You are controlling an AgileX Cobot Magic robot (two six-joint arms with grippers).
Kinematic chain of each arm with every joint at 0, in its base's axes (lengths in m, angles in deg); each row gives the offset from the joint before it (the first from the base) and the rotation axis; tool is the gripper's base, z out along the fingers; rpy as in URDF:
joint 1: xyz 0 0 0.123 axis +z
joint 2: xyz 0 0 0 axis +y
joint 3: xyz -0.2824 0 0.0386 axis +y
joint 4: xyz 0.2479 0 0.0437 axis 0.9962 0 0.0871
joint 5: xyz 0 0 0 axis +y
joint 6: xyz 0.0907 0 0.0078 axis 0.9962 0 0.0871
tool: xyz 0 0 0 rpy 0 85 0
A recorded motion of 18 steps. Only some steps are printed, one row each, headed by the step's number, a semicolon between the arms.
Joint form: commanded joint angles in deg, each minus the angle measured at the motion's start. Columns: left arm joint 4, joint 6, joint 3, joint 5, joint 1, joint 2; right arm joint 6, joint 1, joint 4, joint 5, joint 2, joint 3.
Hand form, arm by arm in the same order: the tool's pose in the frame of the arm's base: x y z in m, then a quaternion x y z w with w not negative. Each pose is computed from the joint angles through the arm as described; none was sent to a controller.
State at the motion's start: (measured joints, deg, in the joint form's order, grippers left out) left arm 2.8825 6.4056 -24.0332 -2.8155 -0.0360 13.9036; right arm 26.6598 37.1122 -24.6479 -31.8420 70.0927 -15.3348
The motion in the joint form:
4: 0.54 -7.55 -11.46 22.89 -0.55 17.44; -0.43 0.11 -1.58 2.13 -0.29 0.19
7: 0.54 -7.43 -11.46 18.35 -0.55 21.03; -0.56 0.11 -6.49 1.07 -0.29 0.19
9: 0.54 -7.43 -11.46 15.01 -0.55 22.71; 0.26 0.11 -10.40 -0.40 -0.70 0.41
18: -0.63 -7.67 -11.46 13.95 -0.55 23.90; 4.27 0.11 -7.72 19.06 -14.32 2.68
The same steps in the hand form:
4: 0.1123 0.0007 0.3471 0.01135 0.77093 0.01615 0.63662; 0.1470 0.1367 0.1902 -0.30126 0.77222 0.27608 0.48652
7: 0.1277 0.0002 0.3466 0.01397 0.76562 0.01559 0.64295; 0.1437 0.1394 0.1905 -0.34214 0.75408 0.27498 0.48856
9: 0.1351 -0.0002 0.3480 0.01506 0.75624 0.01467 0.65396; 0.1397 0.1411 0.1918 -0.36802 0.73761 0.28194 0.49093
18: 0.1400 -0.0007 0.3468 0.00764 0.75716 0.00492 0.65316; 0.1243 0.1079 0.1991 -0.30679 0.79584 0.21053 0.47770

